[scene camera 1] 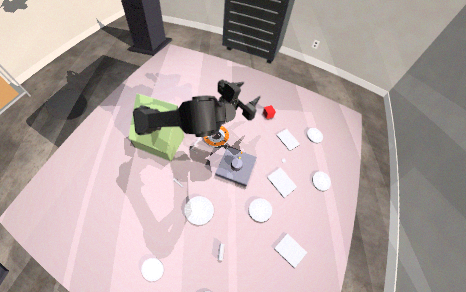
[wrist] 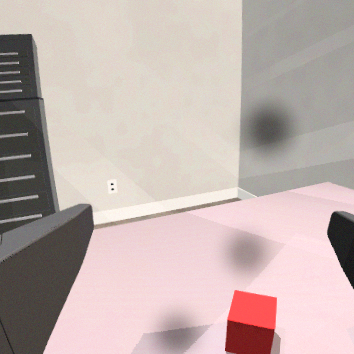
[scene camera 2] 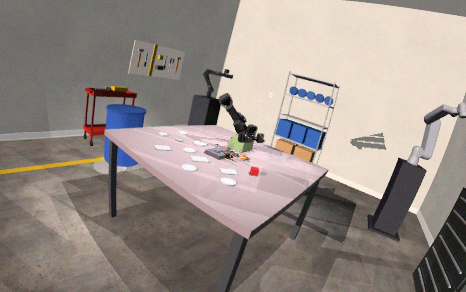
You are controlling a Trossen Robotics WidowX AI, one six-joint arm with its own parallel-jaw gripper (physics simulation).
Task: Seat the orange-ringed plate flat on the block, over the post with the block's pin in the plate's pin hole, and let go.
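Where they show: gripper, between the fingertips: [scene camera 1: 251,89] [wrist: 213,219] [scene camera 2: 258,141]; arm's base, origin of its link: [scene camera 1: 155,119].
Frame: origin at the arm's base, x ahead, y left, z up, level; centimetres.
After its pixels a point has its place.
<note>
The orange-ringed plate [scene camera 1: 226,136] @(x 23.8, y 11.5, z -13.8 cm) [scene camera 2: 243,158] @(x 21.2, y 14.6, z -13.9 cm) lies on the pink table beside the block, partly hidden by the arm in the first scene view. The grey block [scene camera 1: 245,175] @(x 36.5, y -2.8, z -12.6 cm) [scene camera 2: 215,153] @(x 36.9, y 1.8, z -12.6 cm) lies close to it, with a round post [scene camera 1: 236,164] @(x 32.1, y -0.5, z -11.1 cm) in its middle and small yellow marks near the post; which is the pin is too small to tell. My gripper [scene camera 1: 251,92] @(x 28.3, y 25.1, z 2.8 cm) [wrist: 213,219] @(x 28.3, y 25.1, z 2.8 cm) is open and empty. It hangs above the table, beyond the plate on the side away from the block, with its fingers pointing outward. The plate and block do not show in the wrist view.
A red cube [scene camera 1: 269,112] @(x 37.7, y 29.5, z -11.1 cm) [scene camera 2: 254,171] @(x 39.5, y 32.2, z -12.3 cm) [wrist: 251,320] @(x 36.4, y 30.3, z -11.0 cm) stands beyond the fingertips. A green box [scene camera 1: 150,144] @(x 0.1, y -6.9, z -6.8 cm) [scene camera 2: 240,144] @(x 7.2, y 2.8, z -9.3 cm) stands beside the plate under the arm. White discs [scene camera 1: 199,210] @(x 25.7, y -20.7, z -14.1 cm) [scene camera 1: 260,210] @(x 45.8, y -13.2, z -14.1 cm) and white rectangular pieces [scene camera 1: 282,182] @(x 51.1, y 0.3, z -14.5 cm) [scene camera 1: 290,250] @(x 60.1, y -23.6, z -14.4 cm) lie around the block.
</note>
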